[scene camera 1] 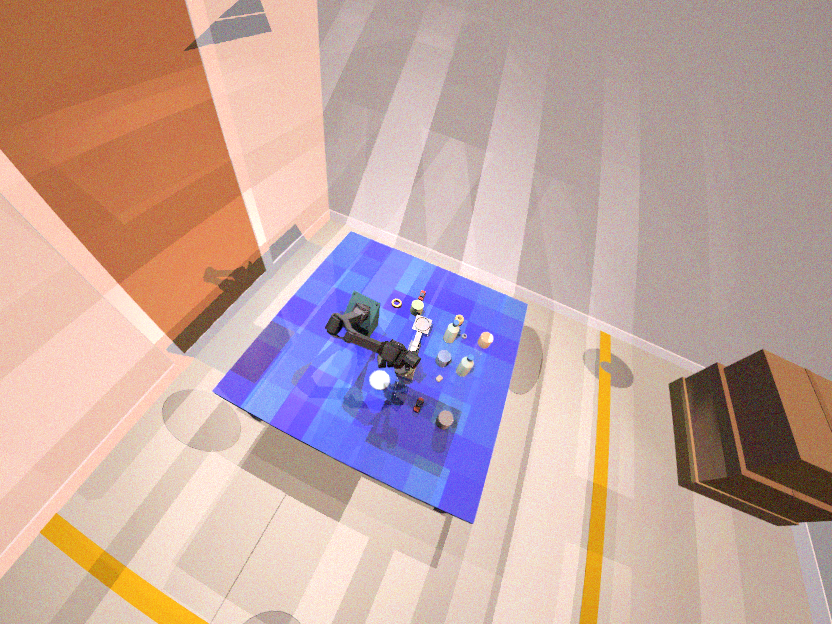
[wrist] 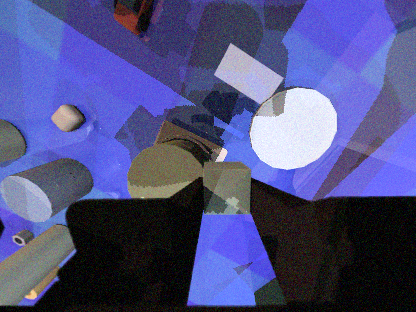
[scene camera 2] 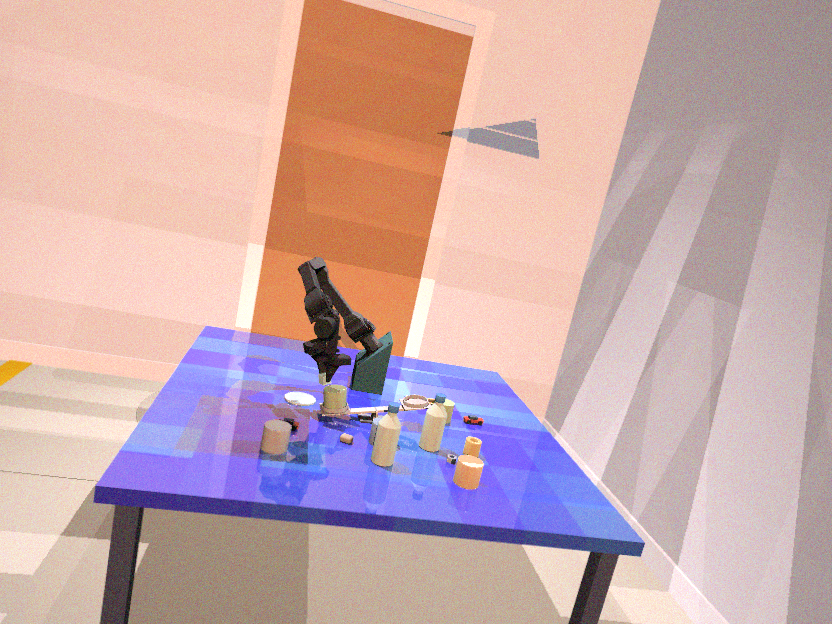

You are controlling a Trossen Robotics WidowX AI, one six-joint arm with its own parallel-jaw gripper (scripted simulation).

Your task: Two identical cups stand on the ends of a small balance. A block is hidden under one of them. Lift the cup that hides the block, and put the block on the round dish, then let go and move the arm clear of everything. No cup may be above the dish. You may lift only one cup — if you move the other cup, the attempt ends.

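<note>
Balance beam [scene camera 2: 346, 410], [wrist: 168, 131]. Round white dish [wrist: 293, 128]. My gripper [scene camera 2: 324, 380], [wrist: 223, 182].
</note>
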